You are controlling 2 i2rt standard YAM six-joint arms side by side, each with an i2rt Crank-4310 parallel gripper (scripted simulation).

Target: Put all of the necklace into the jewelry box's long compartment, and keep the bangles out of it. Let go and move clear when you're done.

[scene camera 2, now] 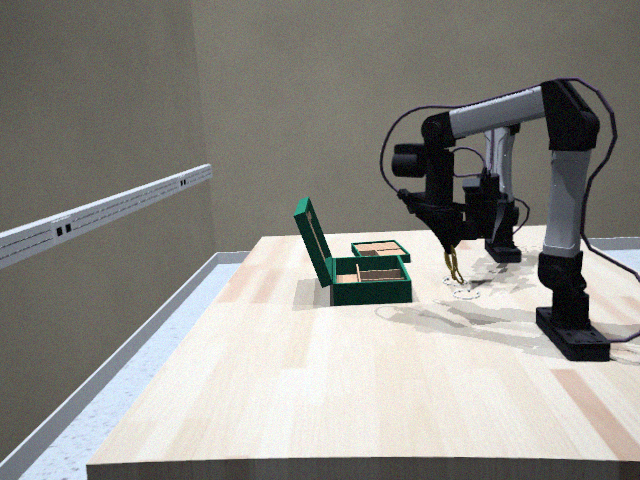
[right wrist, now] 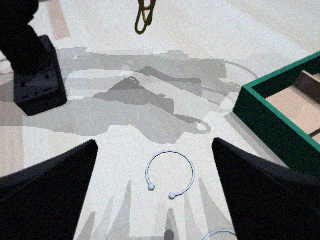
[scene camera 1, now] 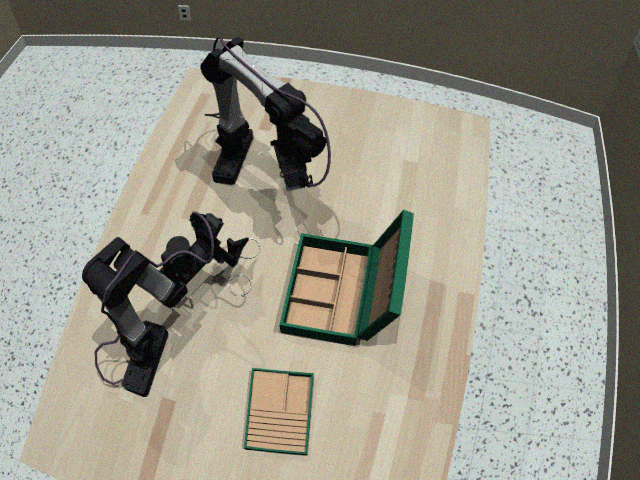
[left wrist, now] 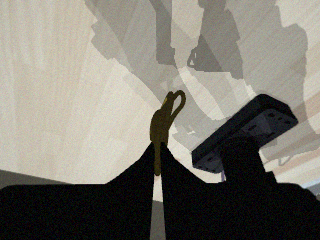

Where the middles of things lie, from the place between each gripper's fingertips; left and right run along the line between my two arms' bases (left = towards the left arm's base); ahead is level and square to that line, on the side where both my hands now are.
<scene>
My left hand (scene camera 2: 449, 254) is 260 mm to the left of the green jewelry box (scene camera 2: 339, 271), 220 mm short of it and 50 mm above it. Also, from my left hand: green-rimmed tray (scene camera 1: 271, 391): 610 mm to the right, 160 mm ahead, 150 mm below.
My right gripper (scene camera 2: 472, 245) is now 290 mm short of the green jewelry box, 40 mm to the left of it and 10 mm above it. Also, from my right hand: green-rimmed tray (240 mm ahead, 390 mm to the right, 110 mm below).
</scene>
